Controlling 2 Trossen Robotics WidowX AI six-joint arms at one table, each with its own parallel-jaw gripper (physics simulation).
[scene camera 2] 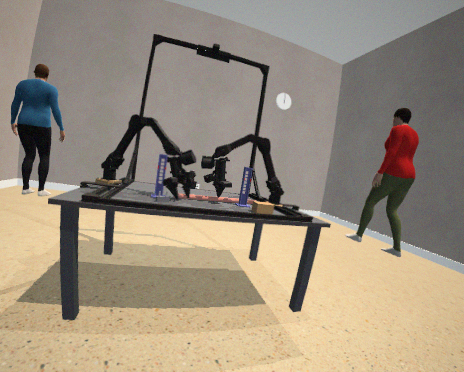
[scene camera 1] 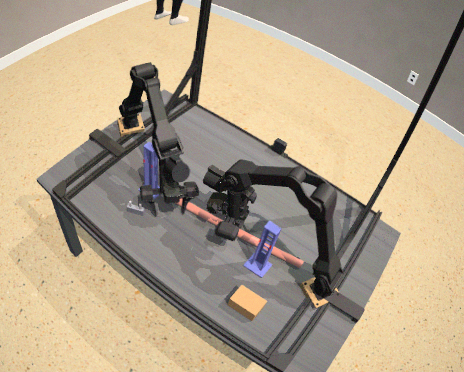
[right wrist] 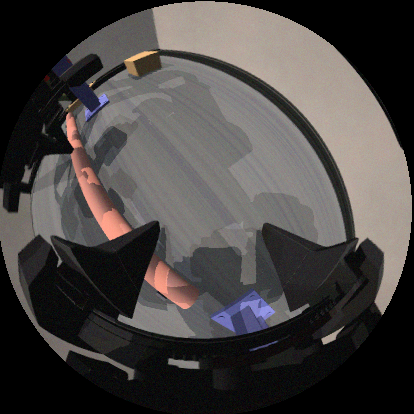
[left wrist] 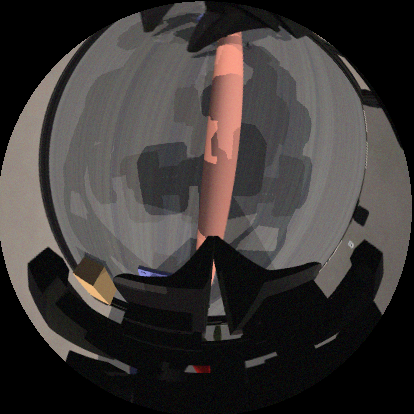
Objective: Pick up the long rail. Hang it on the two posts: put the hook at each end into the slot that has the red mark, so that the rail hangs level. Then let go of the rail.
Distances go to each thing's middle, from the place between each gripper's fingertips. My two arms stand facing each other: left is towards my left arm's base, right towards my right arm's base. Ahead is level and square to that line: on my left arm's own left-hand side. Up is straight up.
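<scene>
Rail [left wrist: 224, 113], 10 mm behind my left hand, 10 mm below. Tan block [scene camera 1: 244, 301], 170 mm ahead of my left hand, 210 mm to the left of it. By its middle, the rail is nearer to my left hand than to my right hand.
Rail, 180 mm to the left of my right hand, 120 mm behind. Tan block, 390 mm to the left of my right hand, 50 mm ahead of it, 10 mm above.
</scene>
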